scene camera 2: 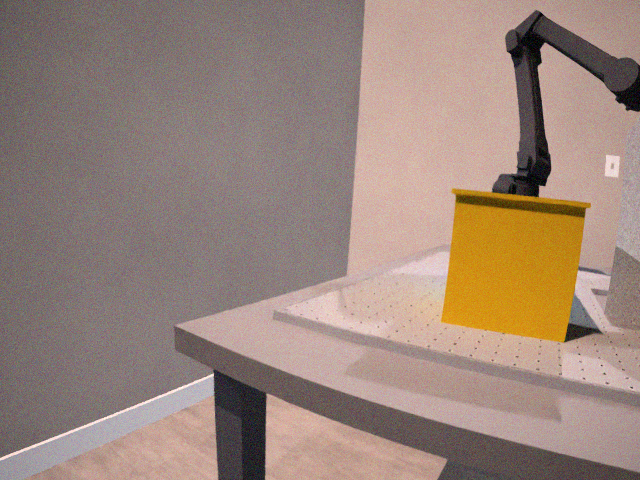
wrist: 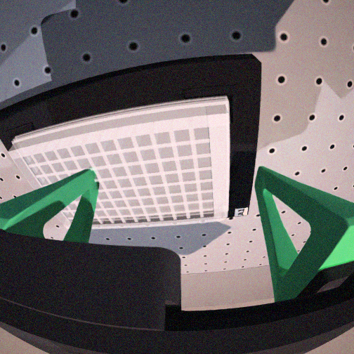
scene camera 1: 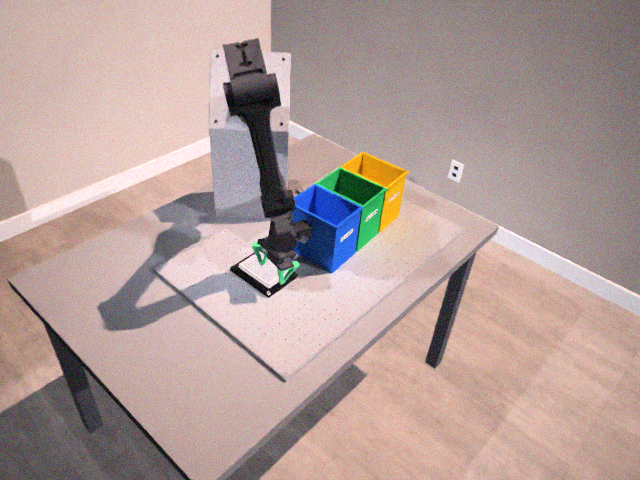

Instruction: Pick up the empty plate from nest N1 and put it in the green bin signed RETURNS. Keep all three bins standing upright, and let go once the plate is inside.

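Frame: origin at the arm's base, x ahead, y left, z up, level; metres.
Seen in the pictures: gripper, between the fingertips: (scene camera 1: pixel 271 274).
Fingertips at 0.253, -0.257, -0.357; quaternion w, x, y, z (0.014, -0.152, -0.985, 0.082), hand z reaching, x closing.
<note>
Offsets run from my fingertips to a thing's middle, as dx, dy, dz. "spot": to the spot under its first point. Level surfaces: height alone.
The white gridded plate {-0.033, +0.005, -0.001} (scene camera 1: pixel 254 269) (wrist: pixel 165 150) lies flat in the black nest {-0.033, +0.005, -0.012} (scene camera 1: pixel 251 285) (wrist: pixel 245 125); the small label at the nest's corner is too blurred to read surely. My gripper (scene camera 1: pixel 272 272) (wrist: pixel 176 175) is open and empty, low over the plate. In the wrist view its left fingertip overlaps the plate and its right fingertip is past the nest's right edge. The green bin {spot: +0.148, +0.311, +0.020} (scene camera 1: pixel 368 233) stands upright between the other two; its sign is too blurred to read. In scene camera 2 the yellow bin hides the fingers, and the plate does not show.
The blue bin {+0.051, +0.192, +0.070} (scene camera 1: pixel 317 236) stands upright close beside my wrist, against the green bin. The yellow bin {+0.076, +0.451, +0.070} (scene camera 1: pixel 391 209) (scene camera 2: pixel 514 268) stands upright at the far end of the row. Nest and bins stand on a perforated board {dz -0.020} (scene camera 1: pixel 289 335) (scene camera 2: pixel 392 315). A grey pedestal (scene camera 1: pixel 235 170) is behind the arm.
</note>
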